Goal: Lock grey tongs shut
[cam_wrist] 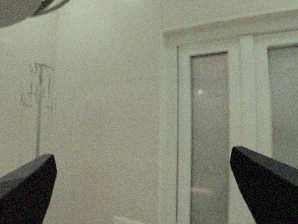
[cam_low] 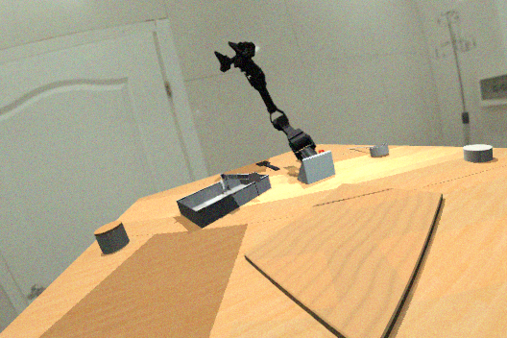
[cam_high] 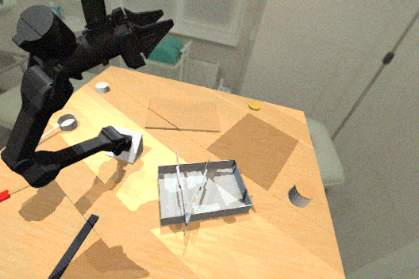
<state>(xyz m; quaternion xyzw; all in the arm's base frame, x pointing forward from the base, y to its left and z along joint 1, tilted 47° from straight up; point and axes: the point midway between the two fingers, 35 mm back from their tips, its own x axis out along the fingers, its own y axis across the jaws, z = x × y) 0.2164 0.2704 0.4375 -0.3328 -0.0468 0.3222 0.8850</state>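
Right now my gripper tip is 140 mm short of the roasting tin, 20 mm to the right of it and 550 mm above it. The rest, counted from my gripper tip: wooden board 50 mm behind, 440 mm to the left, 570 mm below; red-handled tool 450 mm behind, 160 mm to the right, 570 mm below; dark flat bar 180 mm behind, 340 mm to the right, 580 mm below.
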